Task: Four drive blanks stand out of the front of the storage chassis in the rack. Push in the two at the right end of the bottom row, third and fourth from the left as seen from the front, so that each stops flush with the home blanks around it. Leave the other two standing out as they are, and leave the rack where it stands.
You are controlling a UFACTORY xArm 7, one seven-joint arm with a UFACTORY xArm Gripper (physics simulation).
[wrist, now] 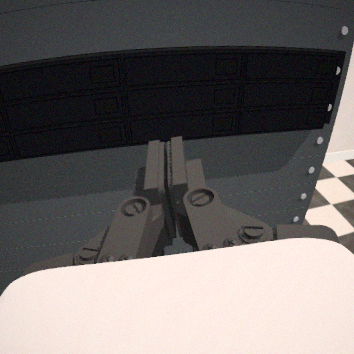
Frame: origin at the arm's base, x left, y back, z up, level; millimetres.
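Seen in the pictures: gripper, between the fingertips: [170, 162].
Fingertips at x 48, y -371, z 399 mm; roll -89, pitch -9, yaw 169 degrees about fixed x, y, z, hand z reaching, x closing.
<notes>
Offsets run from my fingertips to a thing's top centre. "*": to the spot under its first point.
The storage chassis [200, 49] spans the upper part of the view, very dark, with three rows of blanks. In the bottom row, the blank third from the left [170, 125] is left of the blank at the right end {* dx -142, dy -119, dz -37 mm} [280, 118]. The view is too dark to tell how far either stands out or whether it is flush. My gripper [170, 162] is shut and empty. Its fingertips appear at the lower edge of the third blank, over the grey face below; the gap in depth cannot be judged. The chassis's left end is cut off.
The grey rack front {* dx -112, dy -135, dz -115 mm} [240, 175] continues below the chassis and above it. Round light screws {dx -216, dy -132, dz -71 mm} [320, 140] run down its right edge. Beyond that edge are a pale wall [345, 120] and a checkered floor [332, 204]. The white gripper housing [180, 300] covers the bottom of the view.
</notes>
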